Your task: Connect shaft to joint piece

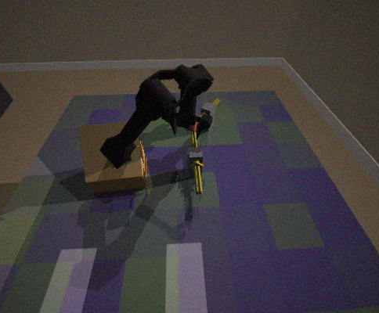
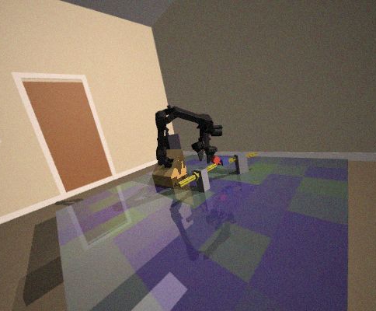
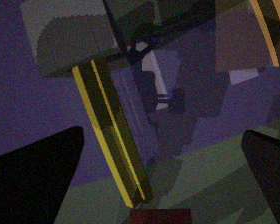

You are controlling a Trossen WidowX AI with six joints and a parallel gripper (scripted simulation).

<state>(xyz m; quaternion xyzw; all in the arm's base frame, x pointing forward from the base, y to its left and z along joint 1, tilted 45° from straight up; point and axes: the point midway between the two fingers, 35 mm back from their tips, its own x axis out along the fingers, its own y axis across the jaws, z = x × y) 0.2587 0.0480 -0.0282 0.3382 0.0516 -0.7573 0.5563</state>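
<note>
Now: gripper tip 4 cm short of the dark red joint piece, 7 cm to the right of it and 1 cm above it.
</note>
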